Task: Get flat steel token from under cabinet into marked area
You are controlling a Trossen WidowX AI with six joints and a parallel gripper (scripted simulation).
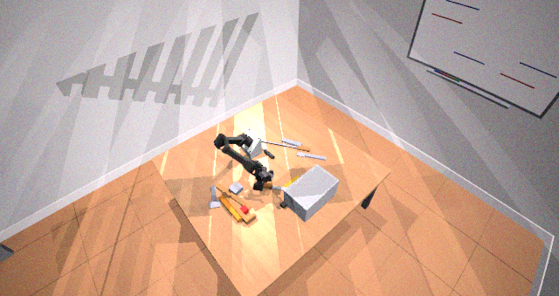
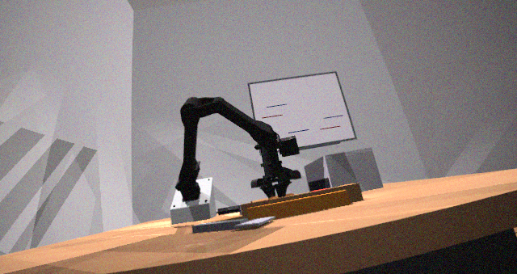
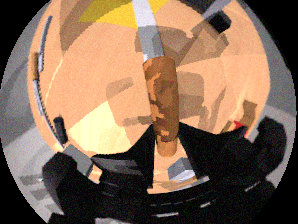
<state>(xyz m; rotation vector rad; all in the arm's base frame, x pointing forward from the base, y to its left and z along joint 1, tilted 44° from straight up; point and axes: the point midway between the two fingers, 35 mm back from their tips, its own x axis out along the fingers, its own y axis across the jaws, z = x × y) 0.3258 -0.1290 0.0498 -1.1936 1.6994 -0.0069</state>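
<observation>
The grey block is 150 mm to the right of my gripper tip, 80 mm behind it and 10 mm above it. Round my gripper tip: orange bar (260 mm to the right, 30 mm ahead, 10 mm above); then thin wooden stick (200 mm to the right, 50 mm behind); then red block (200 mm to the right, 100 mm ahead, 10 mm above).
</observation>
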